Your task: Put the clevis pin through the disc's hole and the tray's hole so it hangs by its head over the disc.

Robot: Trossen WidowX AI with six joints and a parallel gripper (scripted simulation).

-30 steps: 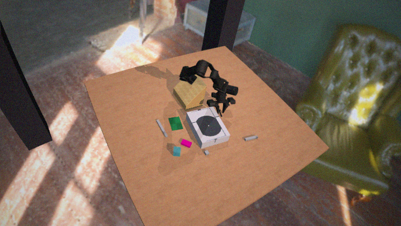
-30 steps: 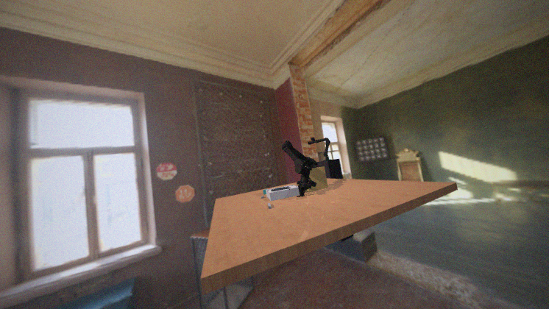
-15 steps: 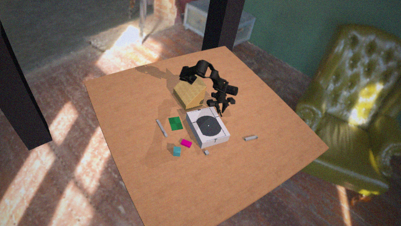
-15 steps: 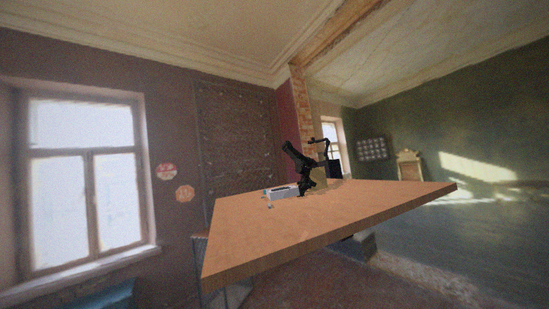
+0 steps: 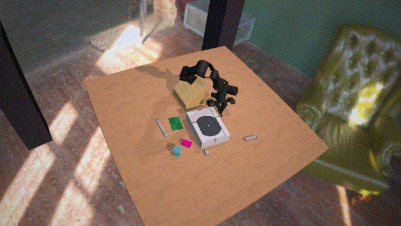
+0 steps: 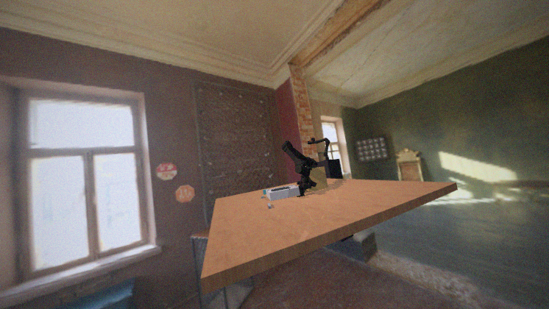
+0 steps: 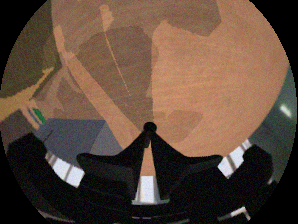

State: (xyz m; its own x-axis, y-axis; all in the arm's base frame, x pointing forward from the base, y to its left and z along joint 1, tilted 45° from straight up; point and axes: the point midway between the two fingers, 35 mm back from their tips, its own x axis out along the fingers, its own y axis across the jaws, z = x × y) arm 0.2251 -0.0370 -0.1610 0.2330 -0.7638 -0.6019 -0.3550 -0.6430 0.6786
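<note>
The dark grey disc lies 7 cm ahead of my gripper tip, 17 cm to the right of it and 5 cm above it. From my gripper tip the other things lie so: dark clevis pin: 1 cm ahead; green tile: 8 cm behind, 31 cm to the right; rimmed tray: 6 cm ahead, 17 cm to the right, 4 cm above.
</note>
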